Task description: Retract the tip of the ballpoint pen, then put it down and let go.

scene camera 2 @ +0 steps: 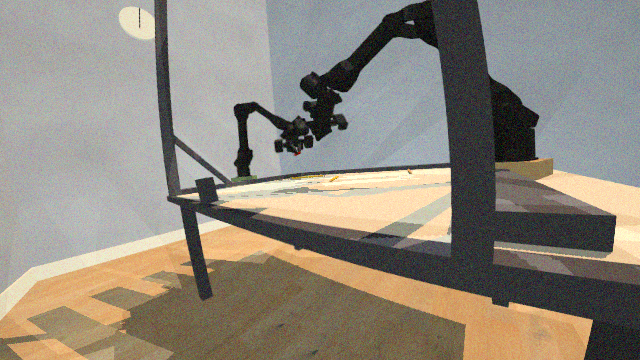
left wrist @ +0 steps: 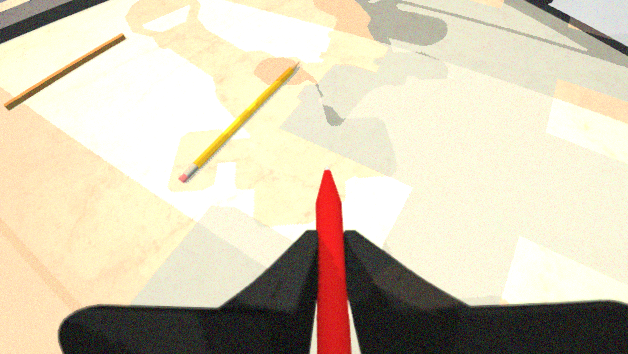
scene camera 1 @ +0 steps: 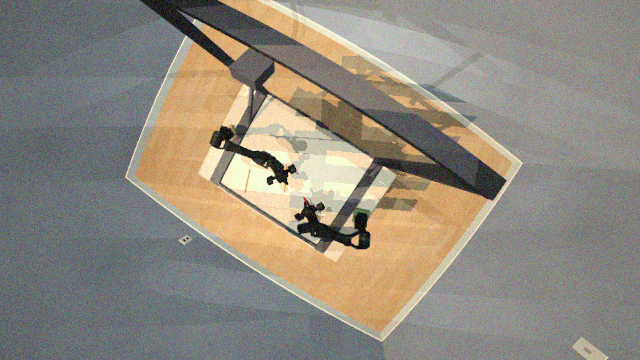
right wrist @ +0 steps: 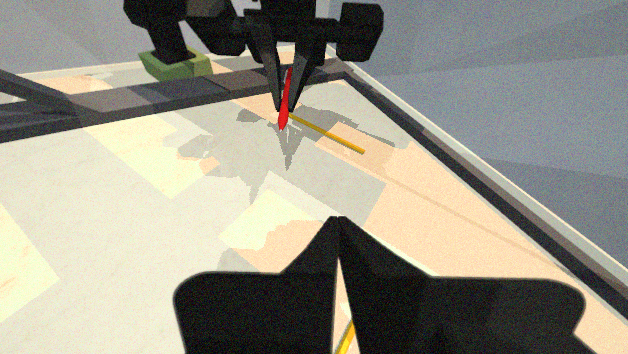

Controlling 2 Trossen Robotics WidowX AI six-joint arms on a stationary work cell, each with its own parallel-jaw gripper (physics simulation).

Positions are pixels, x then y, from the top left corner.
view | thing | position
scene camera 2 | my right gripper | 317, 140
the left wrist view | my left gripper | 330, 241
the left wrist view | red ballpoint pen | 333, 322
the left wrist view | orange stick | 57, 75
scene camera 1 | dark frame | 341, 83
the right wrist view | my left gripper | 284, 111
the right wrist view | my right gripper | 336, 224
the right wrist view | dark frame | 46, 110
